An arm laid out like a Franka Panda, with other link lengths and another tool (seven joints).
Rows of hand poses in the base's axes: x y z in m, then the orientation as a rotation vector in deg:
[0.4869 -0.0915 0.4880 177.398 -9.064 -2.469]
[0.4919 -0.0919 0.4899 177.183 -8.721 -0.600]
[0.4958 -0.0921 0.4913 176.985 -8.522 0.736]
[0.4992 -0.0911 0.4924 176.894 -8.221 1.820]
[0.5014 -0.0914 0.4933 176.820 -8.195 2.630]
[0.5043 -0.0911 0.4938 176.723 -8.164 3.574]
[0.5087 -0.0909 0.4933 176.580 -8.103 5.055]
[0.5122 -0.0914 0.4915 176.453 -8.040 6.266]
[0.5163 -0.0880 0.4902 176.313 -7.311 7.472]
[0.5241 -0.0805 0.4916 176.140 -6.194 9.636]
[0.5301 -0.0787 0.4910 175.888 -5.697 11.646]
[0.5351 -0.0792 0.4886 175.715 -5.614 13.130]
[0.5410 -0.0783 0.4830 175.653 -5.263 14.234]
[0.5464 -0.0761 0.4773 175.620 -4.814 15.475]
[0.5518 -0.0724 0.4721 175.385 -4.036 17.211]
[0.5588 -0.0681 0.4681 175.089 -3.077 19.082]
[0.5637 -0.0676 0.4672 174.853 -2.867 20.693]
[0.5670 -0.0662 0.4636 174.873 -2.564 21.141]
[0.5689 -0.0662 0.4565 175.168 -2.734 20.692]
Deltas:
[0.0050 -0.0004 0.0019 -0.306 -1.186 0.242]
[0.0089 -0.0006 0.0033 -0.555 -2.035 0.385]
[0.0123 0.0004 0.0044 -0.685 -2.727 0.592]
[0.0145 0.0001 0.0053 -0.776 -3.247 0.619]
[0.0174 0.0004 0.0058 -0.889 -3.853 0.649]
[0.0218 0.0006 0.0053 -1.048 -4.807 0.706]
[0.0253 0.0001 0.0035 -1.179 -5.587 0.760]
[0.0294 0.0035 0.0022 -1.337 -6.355 1.246]
[0.0372 0.0110 0.0036 -1.511 -7.742 1.996]
[0.0432 0.0128 0.0030 -1.722 -9.039 2.342]
[0.0482 0.0123 0.0006 -1.843 -10.002 2.412]
[0.0541 0.0132 -0.0050 -1.865 -10.716 2.653]
[0.0595 0.0154 -0.0107 -1.845 -11.518 2.959]
[0.0649 0.0191 -0.0159 -1.991 -12.640 3.484]
[0.0719 0.0234 -0.0199 -2.169 -13.851 4.129]
[0.0768 0.0239 -0.0208 -2.281 -14.902 4.283]
[0.0801 0.0253 -0.0244 -2.225 -15.190 4.485]
[0.0820 0.0253 -0.0315 -1.967 -14.893 4.369]

